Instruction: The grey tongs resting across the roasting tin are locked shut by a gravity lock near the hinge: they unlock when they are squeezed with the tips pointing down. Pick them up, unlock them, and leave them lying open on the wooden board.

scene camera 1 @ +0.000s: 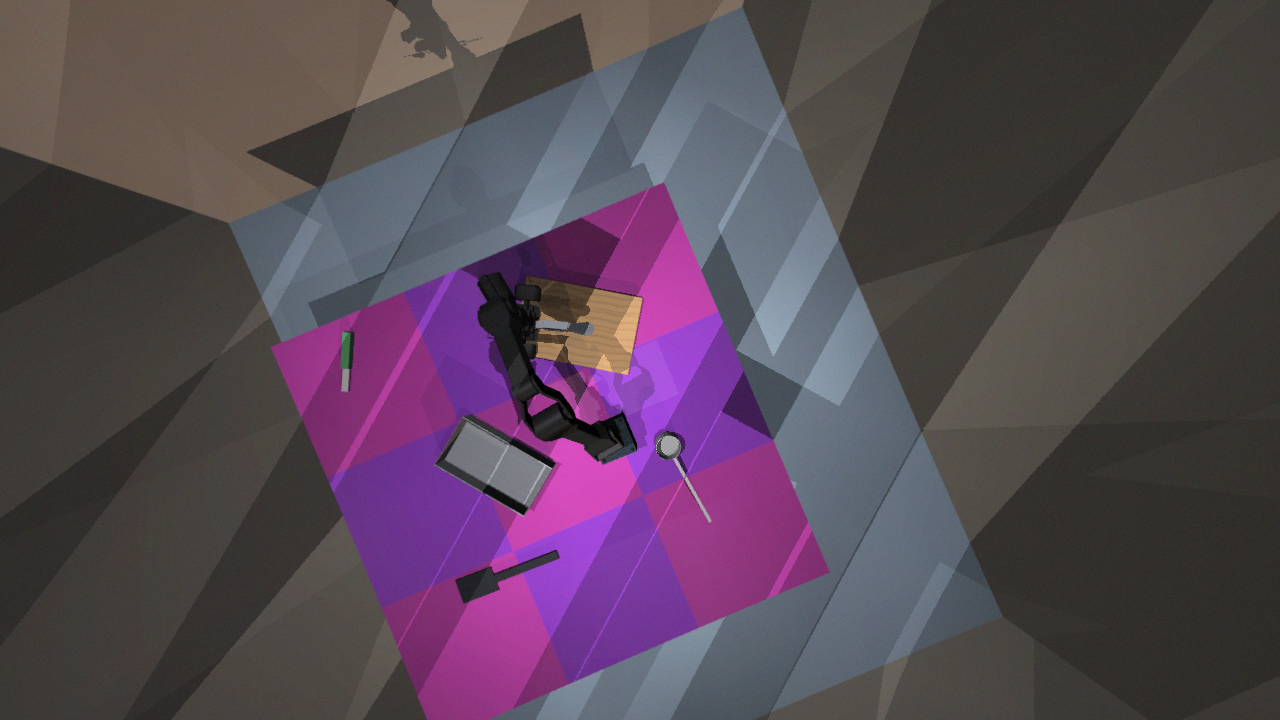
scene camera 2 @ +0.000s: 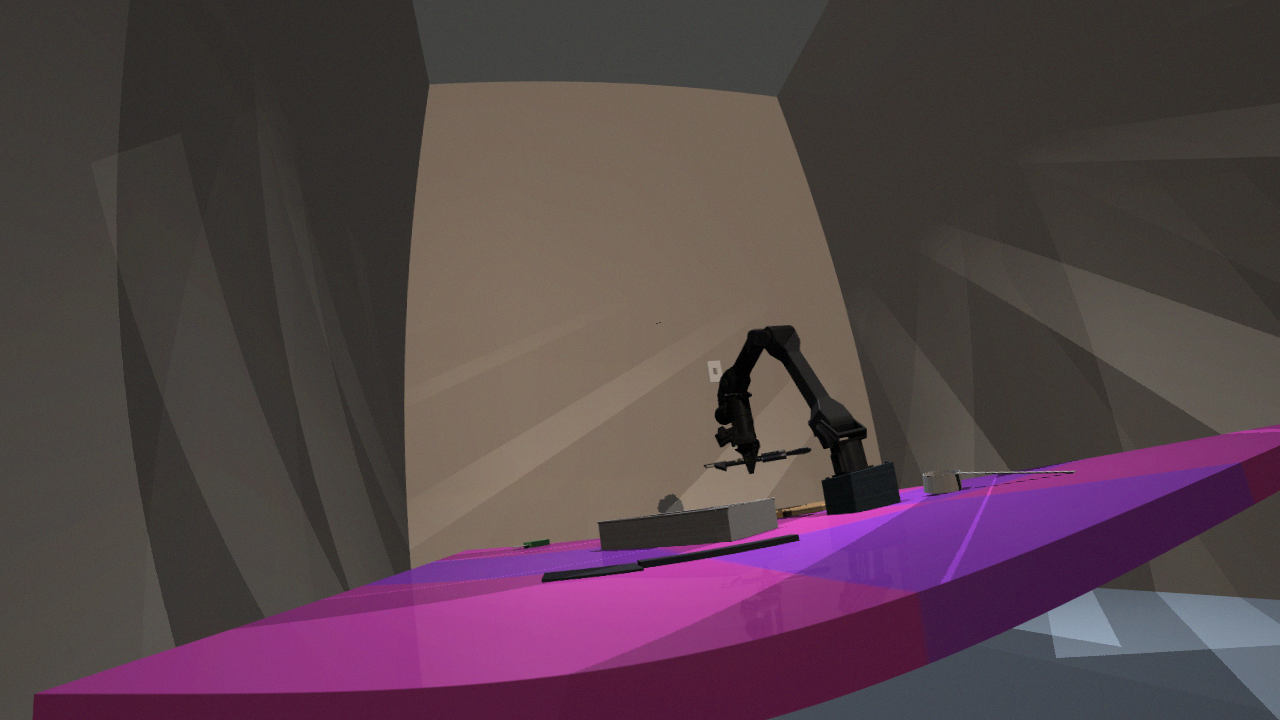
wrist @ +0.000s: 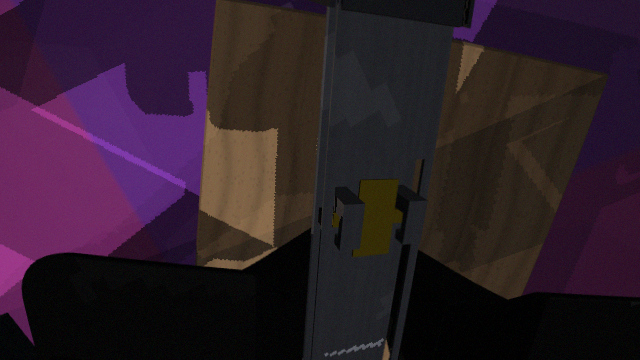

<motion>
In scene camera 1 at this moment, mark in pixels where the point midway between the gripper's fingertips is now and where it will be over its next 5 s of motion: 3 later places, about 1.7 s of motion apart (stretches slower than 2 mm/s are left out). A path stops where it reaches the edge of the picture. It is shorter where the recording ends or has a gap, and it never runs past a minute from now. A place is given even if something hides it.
My gripper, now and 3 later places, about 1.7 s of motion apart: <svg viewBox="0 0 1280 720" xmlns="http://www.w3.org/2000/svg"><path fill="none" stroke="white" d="M534 325L541 313L547 318L552 319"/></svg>
</motion>
